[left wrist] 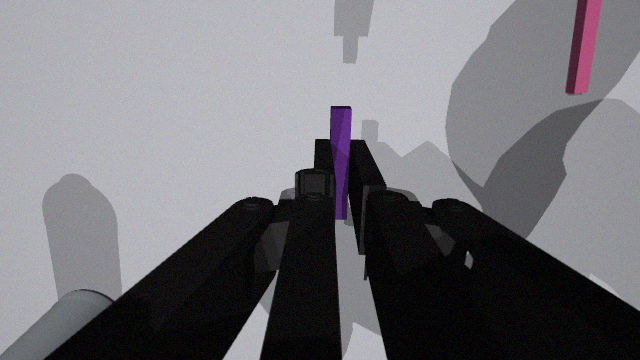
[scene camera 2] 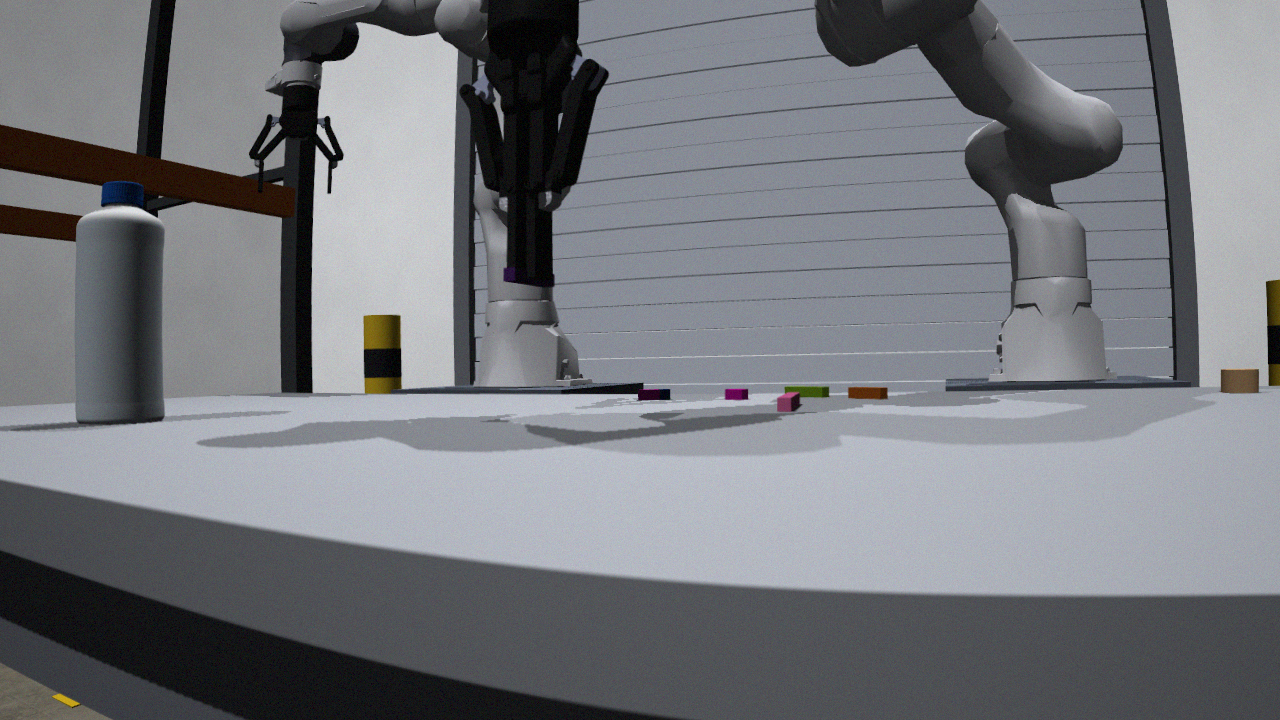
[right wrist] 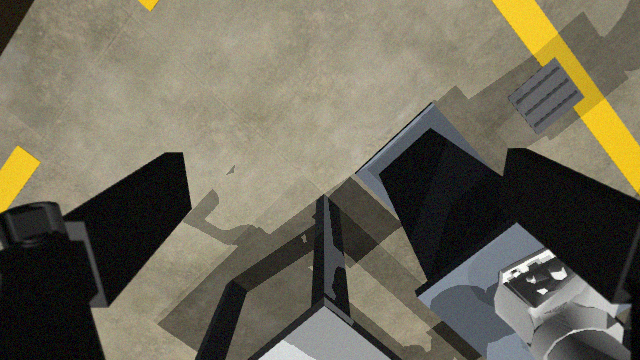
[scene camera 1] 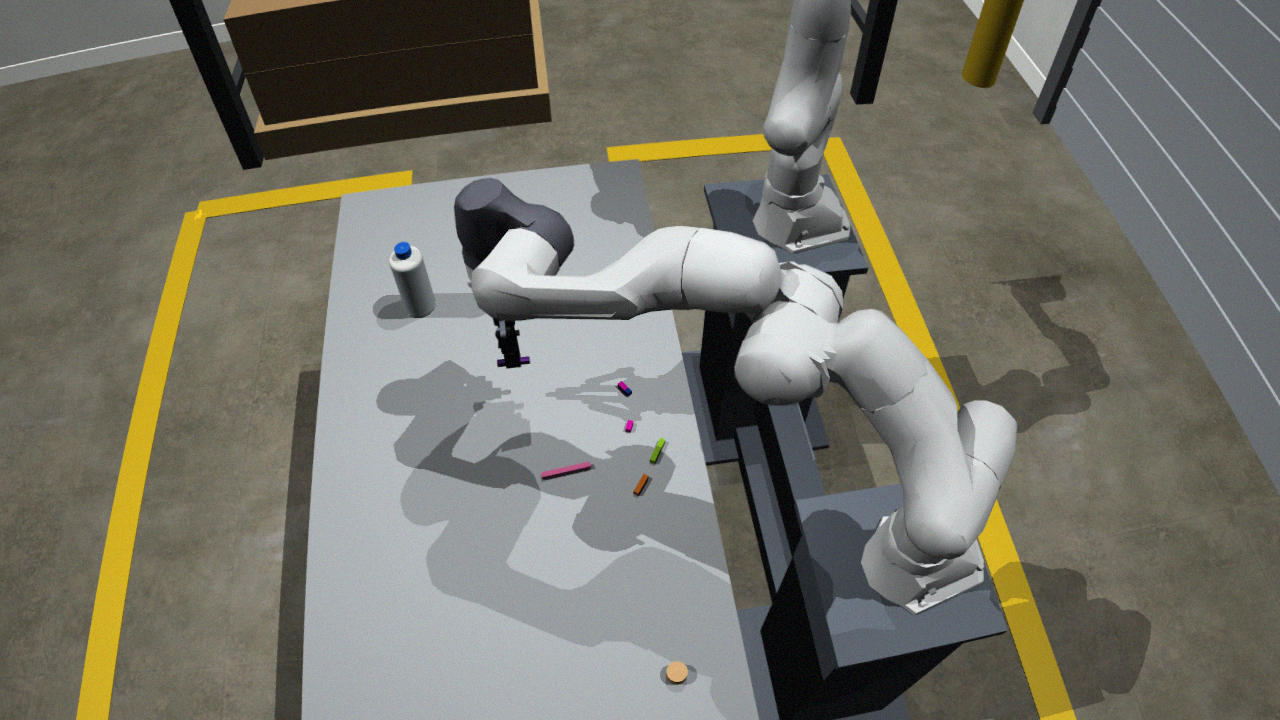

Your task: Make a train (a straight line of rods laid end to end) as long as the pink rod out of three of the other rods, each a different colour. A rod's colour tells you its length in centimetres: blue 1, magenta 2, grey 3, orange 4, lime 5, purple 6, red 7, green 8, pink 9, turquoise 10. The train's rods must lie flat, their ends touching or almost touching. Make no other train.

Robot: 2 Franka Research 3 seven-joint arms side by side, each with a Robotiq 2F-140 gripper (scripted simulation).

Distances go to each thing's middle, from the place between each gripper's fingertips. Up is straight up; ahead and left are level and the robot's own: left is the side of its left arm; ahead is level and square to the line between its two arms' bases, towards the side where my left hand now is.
Labels:
My left gripper is now 3 cm above the purple rod (left wrist: 340, 117).
I see the purple rod 630 mm ahead of my right hand (scene camera 2: 294, 191), 930 mm to the left of it and 310 mm below it.

